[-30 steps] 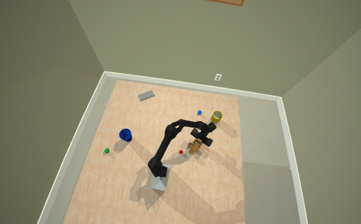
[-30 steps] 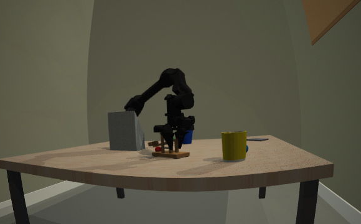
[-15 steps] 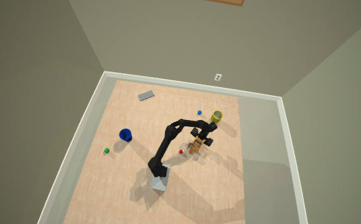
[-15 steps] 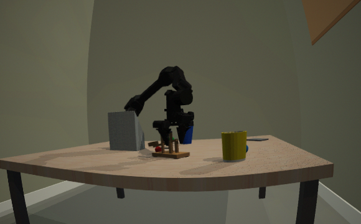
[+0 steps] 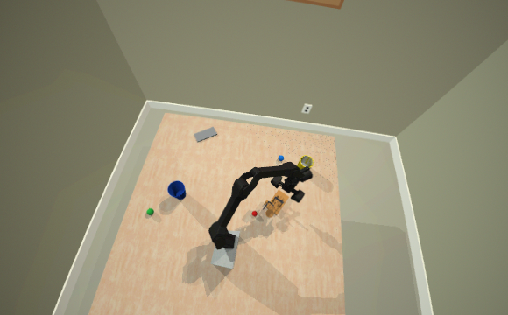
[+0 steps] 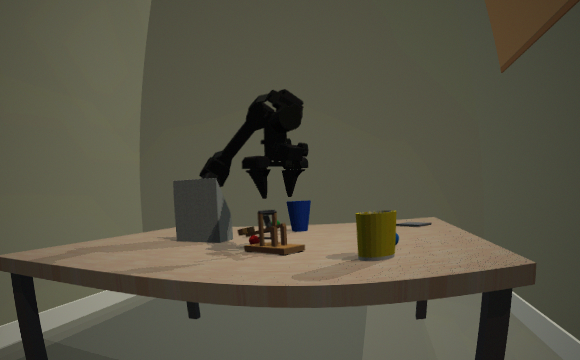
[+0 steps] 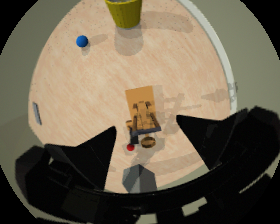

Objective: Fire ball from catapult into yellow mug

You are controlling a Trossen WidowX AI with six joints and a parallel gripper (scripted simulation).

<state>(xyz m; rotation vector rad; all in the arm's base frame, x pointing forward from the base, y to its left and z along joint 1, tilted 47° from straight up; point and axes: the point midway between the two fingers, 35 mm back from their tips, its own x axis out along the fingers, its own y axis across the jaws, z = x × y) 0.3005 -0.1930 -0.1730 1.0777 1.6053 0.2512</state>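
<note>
Right now my gripper tip is 11 cm past the red ball, 15 cm to the right of it and 12 cm above it. From my gripper tip the other things lie so: yellow mug: 24 cm ahead, 15 cm to the right, 11 cm below; blue ball: 29 cm ahead, 1 cm to the left, 12 cm below; wooden catapult: 5 cm behind, 5 cm to the left, 9 cm below.
</note>
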